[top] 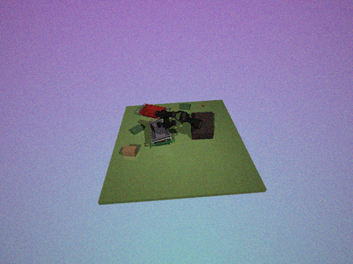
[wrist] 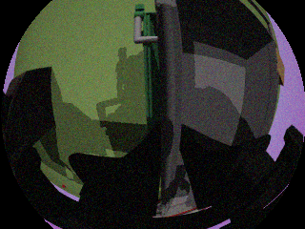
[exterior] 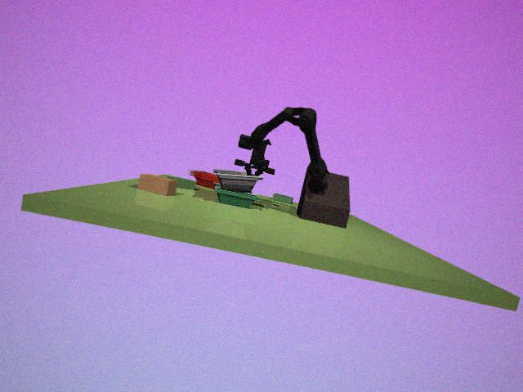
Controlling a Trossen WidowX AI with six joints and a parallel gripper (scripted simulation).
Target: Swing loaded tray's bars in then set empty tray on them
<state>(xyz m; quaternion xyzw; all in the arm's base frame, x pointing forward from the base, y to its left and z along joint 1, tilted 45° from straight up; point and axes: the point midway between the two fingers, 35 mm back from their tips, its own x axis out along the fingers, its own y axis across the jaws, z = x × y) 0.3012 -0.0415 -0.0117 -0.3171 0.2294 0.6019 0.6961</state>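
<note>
Right now my gripper tip is 8 cm short of the grey tray and 2 cm below it. The rest, counted from my gripper tip: tan block 38 cm ahead, 16 cm to the left, 7 cm below.
</note>
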